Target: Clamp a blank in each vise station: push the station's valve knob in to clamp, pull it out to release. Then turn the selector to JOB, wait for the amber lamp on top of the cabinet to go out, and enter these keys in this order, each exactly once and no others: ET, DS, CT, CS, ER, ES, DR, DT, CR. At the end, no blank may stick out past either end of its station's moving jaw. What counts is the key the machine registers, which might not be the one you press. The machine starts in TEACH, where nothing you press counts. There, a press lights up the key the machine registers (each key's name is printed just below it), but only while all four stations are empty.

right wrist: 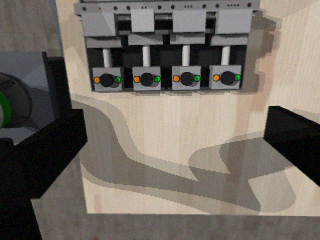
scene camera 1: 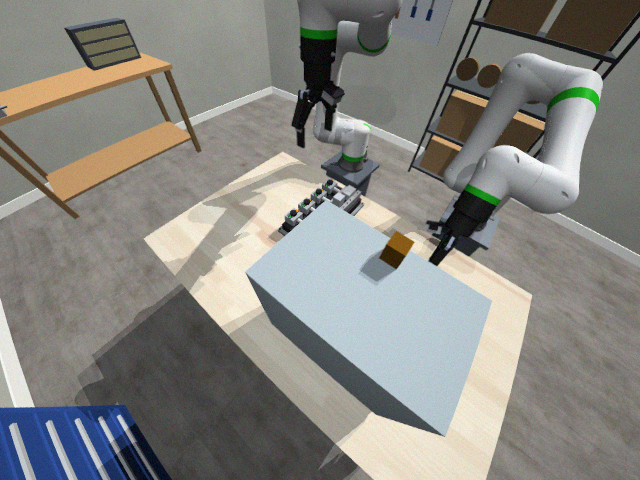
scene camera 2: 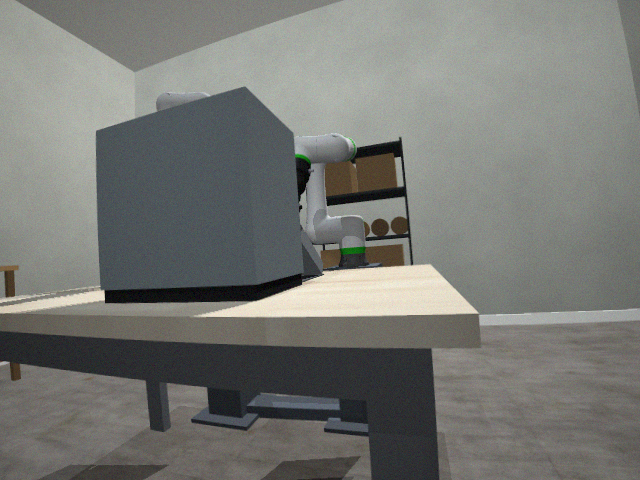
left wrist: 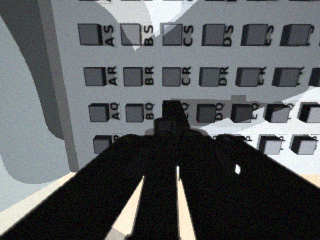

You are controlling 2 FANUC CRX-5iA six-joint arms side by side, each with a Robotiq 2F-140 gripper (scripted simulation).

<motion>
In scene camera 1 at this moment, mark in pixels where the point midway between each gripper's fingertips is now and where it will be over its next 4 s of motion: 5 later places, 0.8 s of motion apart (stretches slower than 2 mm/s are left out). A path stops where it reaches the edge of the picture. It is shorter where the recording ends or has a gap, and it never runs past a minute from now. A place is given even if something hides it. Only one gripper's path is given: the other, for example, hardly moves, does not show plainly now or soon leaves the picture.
My left gripper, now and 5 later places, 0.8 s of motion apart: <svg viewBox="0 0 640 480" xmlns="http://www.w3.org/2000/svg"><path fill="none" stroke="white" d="M418 280L415 275L401 268L400 269L418 282L417 285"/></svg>
</motion>
